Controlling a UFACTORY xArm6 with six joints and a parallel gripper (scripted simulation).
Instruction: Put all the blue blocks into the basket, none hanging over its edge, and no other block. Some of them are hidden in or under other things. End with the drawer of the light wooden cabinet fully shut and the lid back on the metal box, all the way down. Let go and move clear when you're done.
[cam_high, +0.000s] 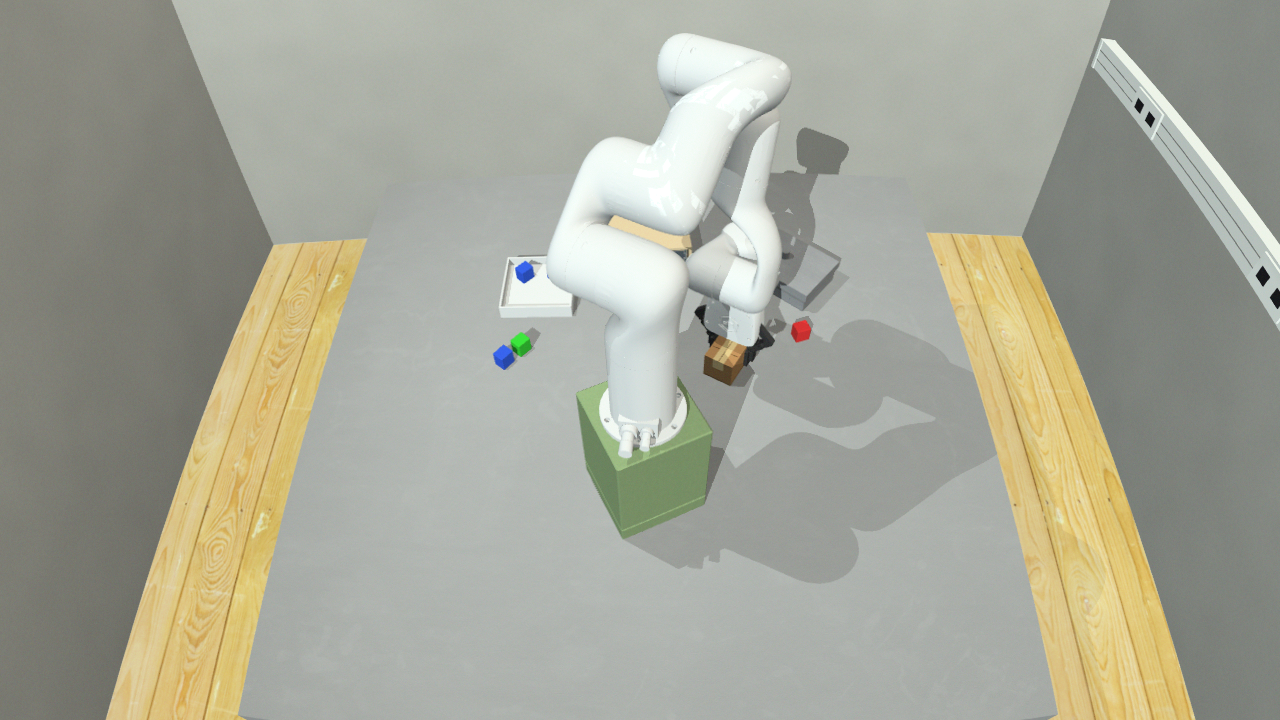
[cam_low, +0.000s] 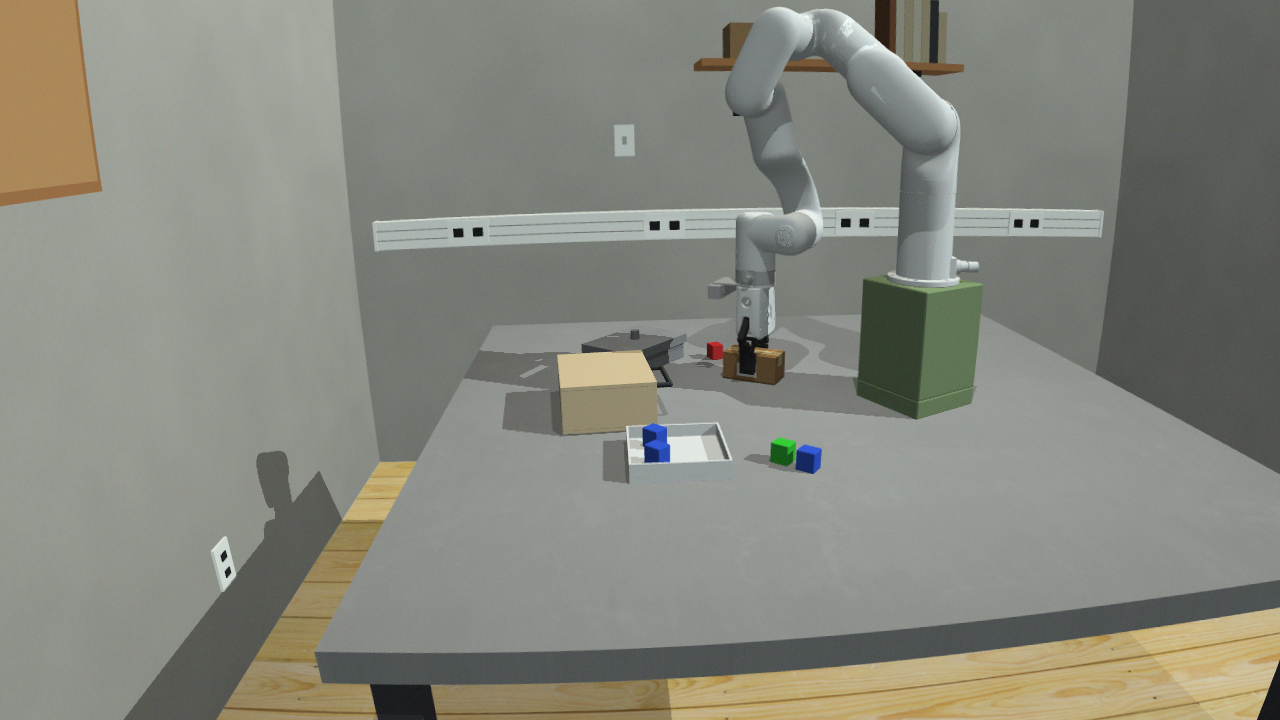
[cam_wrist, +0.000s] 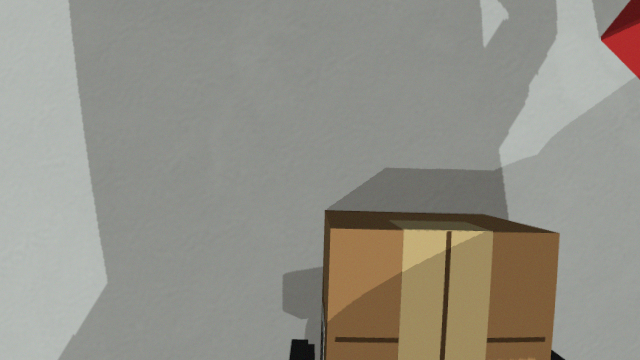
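My gripper is now right at the brown cardboard box. The rest, counted from my hand: grey metal lid (24 cm ahead, 10 cm to the right, 1 cm above); then dark metal box (24 cm ahead, 10 cm to the right, 1 cm below); then red block (13 cm to the right, 7 cm ahead, 2 cm below).
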